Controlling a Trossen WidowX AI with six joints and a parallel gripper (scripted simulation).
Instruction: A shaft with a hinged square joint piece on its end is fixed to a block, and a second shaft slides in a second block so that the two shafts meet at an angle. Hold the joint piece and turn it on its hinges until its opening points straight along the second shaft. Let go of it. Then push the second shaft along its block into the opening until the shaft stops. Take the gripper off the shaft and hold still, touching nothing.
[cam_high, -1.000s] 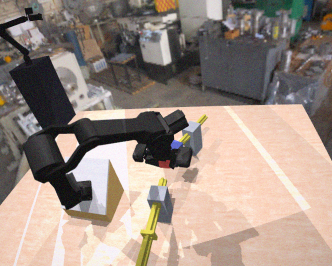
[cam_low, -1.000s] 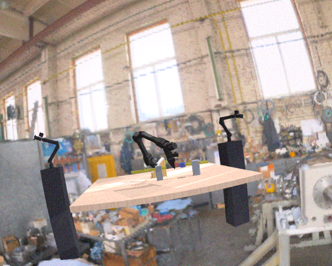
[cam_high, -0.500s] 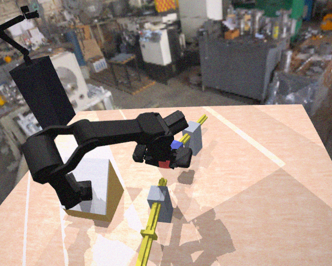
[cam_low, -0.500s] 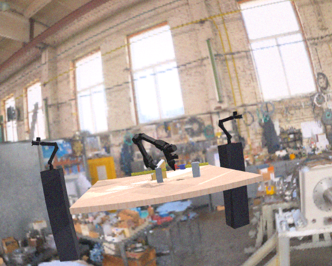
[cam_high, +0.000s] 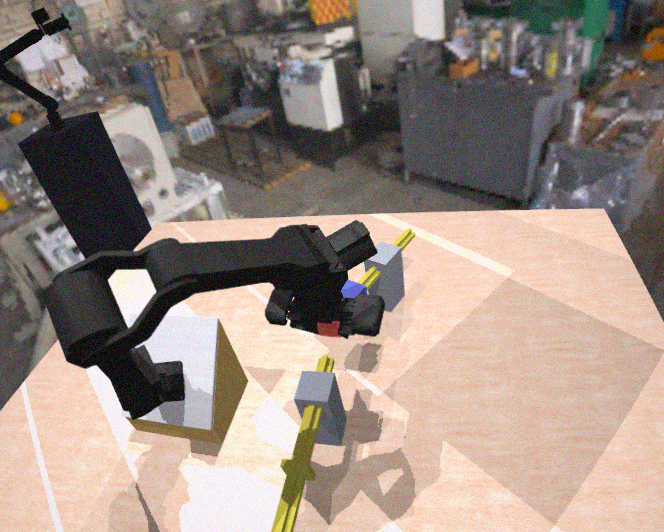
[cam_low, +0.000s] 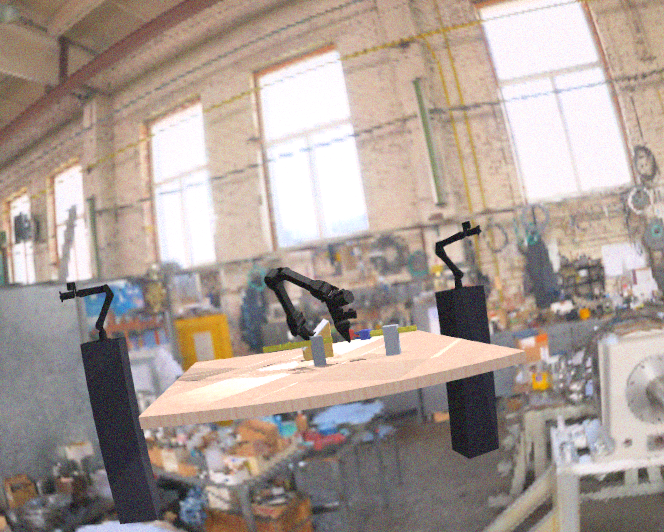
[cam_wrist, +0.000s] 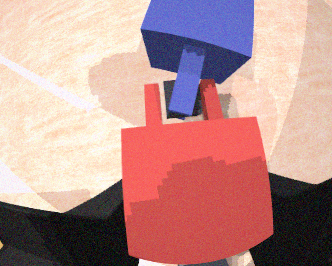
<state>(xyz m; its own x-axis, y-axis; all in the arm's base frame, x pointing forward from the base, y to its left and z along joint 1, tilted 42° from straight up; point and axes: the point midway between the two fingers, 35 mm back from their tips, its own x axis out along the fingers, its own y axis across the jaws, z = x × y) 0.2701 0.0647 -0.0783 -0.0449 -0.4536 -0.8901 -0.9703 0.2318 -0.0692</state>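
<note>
The red joint piece lies 1 cm to the left of my gripper tip and 3 cm above it.
</note>
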